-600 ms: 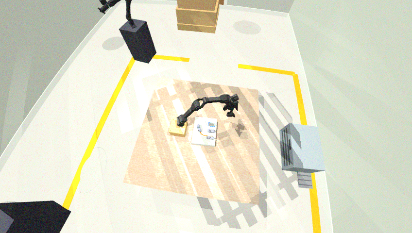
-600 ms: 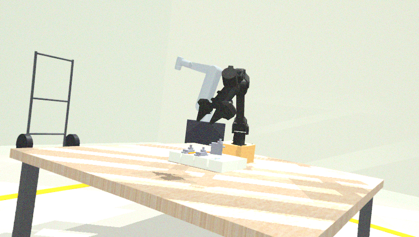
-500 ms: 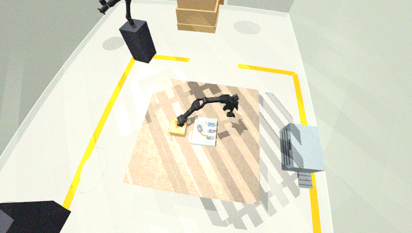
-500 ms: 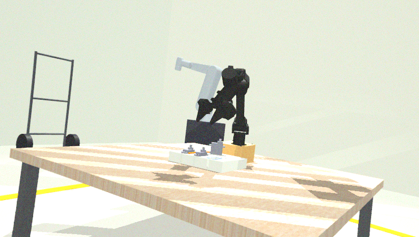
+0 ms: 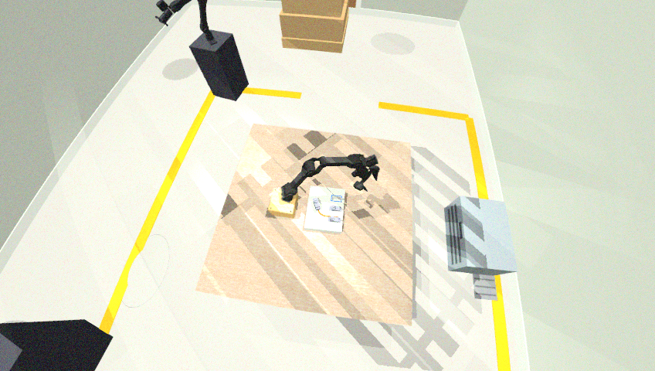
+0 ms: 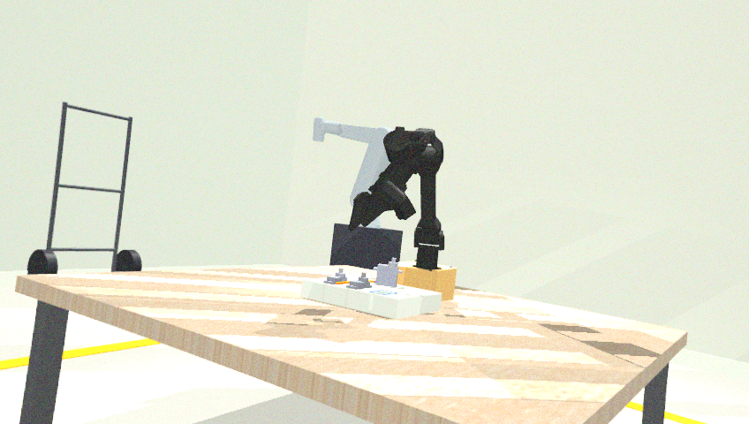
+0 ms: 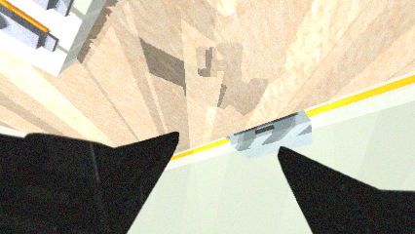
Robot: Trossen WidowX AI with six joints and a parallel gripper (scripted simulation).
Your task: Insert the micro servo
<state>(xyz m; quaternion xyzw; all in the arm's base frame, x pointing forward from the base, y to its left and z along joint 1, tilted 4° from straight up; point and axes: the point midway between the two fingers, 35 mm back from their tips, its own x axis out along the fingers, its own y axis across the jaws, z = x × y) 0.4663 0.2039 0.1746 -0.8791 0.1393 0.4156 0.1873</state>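
The white deck lies 28 cm behind my gripper tip, 19 cm below it and 18 cm to the right of it.
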